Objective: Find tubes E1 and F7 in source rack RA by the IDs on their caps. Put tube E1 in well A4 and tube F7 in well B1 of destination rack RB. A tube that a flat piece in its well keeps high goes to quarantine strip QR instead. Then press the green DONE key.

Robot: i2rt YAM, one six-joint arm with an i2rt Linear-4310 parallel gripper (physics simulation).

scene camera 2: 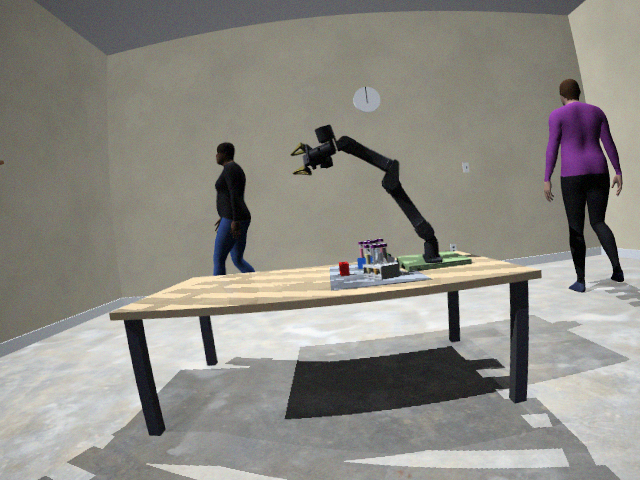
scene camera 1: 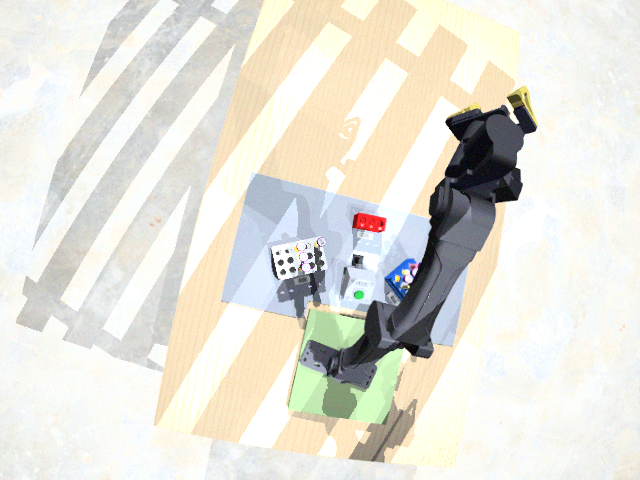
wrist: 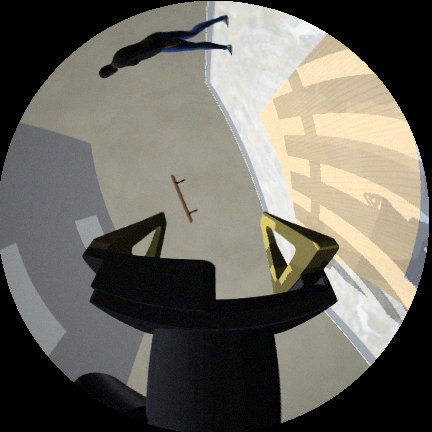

My gripper (scene camera 1: pixel 501 97) is open, holding nothing. Also in view: a device with green button (scene camera 1: pixel 357 285) and a grey mat (scene camera 1: pixel 275 212).
My gripper also shows in the wrist view (wrist: pixel 213 216). The grey mat also shows in scene camera 2 (scene camera 2: pixel 357 280).
